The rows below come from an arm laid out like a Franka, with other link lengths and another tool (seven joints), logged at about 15 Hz.
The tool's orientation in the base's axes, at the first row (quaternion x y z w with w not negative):
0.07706 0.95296 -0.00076 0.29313
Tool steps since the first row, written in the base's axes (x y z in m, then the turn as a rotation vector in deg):
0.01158 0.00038 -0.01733 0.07 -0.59 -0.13
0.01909 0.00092 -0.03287 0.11 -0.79 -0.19
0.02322 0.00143 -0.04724 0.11 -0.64 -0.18
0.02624 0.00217 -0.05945 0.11 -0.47 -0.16
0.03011 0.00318 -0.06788 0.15 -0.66 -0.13
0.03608 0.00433 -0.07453 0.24 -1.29 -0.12
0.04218 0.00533 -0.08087 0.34 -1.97 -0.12
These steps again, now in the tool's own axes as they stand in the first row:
0.00029 0.00132 0.02080 -0.07 -0.58 0.17
0.00292 0.00228 0.03784 -0.10 -0.77 0.26
0.00765 0.00277 0.05202 -0.08 -0.62 0.24
0.01212 0.00341 0.06379 -0.07 -0.46 0.22
0.01382 0.00461 0.07288 -0.15 -0.64 0.22
0.01283 0.00633 0.08167 -0.32 -1.24 0.29
0.01154 0.00794 0.09028 -0.50 -1.90 0.38

